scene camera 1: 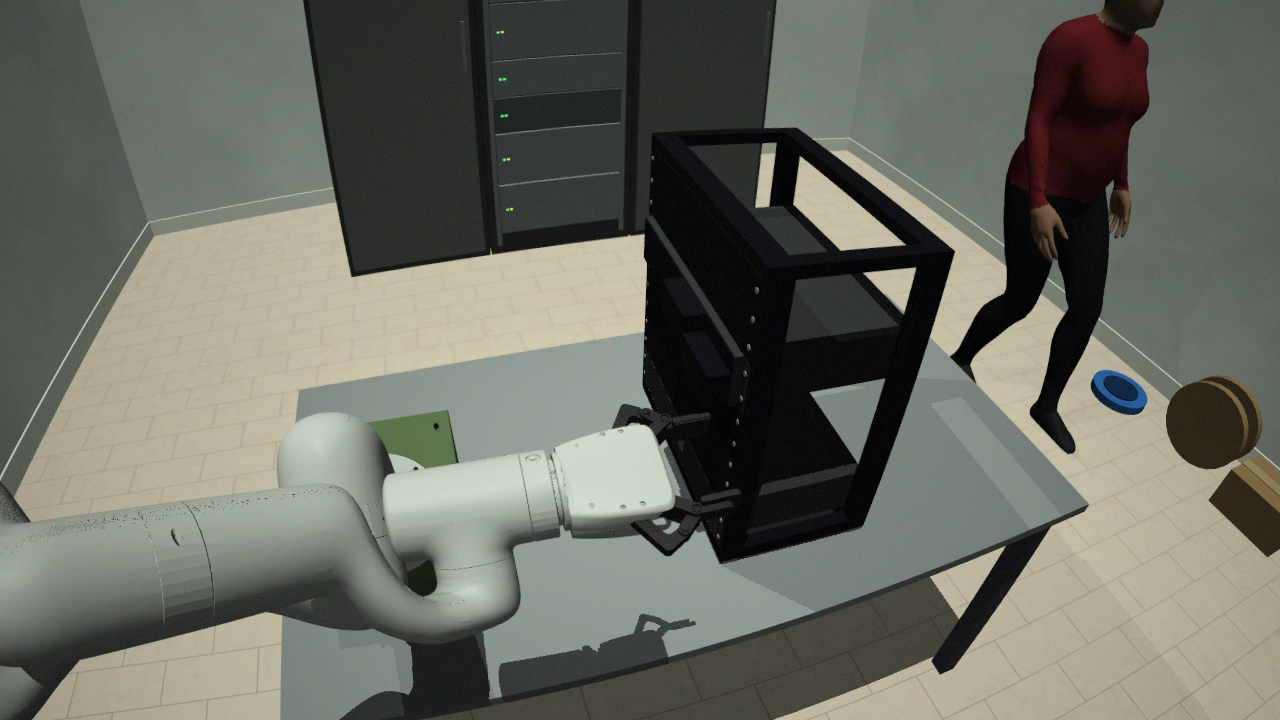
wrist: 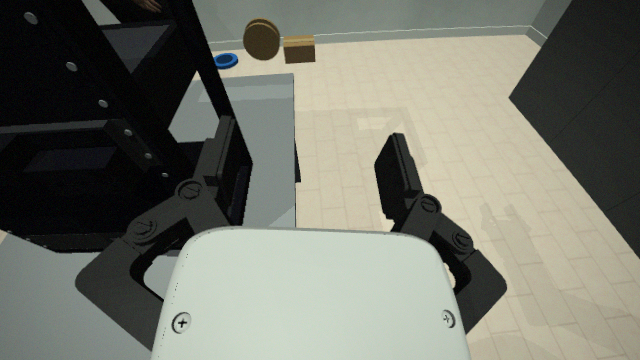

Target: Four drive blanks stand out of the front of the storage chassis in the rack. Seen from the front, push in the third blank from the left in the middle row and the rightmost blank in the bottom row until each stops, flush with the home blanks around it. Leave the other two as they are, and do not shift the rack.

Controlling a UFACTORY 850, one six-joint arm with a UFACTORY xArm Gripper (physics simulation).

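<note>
The black rack [scene camera 1: 859, 261] [wrist: 200, 55] stands upright on the table. Its front faces the arm and lies in deep shadow. Two dark bluish blocks [scene camera 1: 684, 300] [scene camera 1: 707, 358] show below a grey bar at the front. A bluish patch [wrist: 70, 160] shows inside the front in the wrist view. Rows and single blanks cannot be told apart, nor how far any blank stands out. My gripper [scene camera 1: 723, 457] [wrist: 313, 141] is open and empty, low at the rack's front near its right post. In the wrist view, the left finger overlaps the rack's edge and the right finger is over floor; contact cannot be told.
The grey table [scene camera 1: 554, 376] [wrist: 265, 110] carries the rack. A green plate [scene camera 1: 438, 434] lies by the arm. Dark cabinets [scene camera 1: 402, 134] [wrist: 595, 100] stand beyond. A person in red [scene camera 1: 1078, 107] stands behind the table. A blue ring [scene camera 1: 1102, 402] [wrist: 216, 62] and brown box [scene camera 1: 1253, 510] [wrist: 300, 53] are farther right.
</note>
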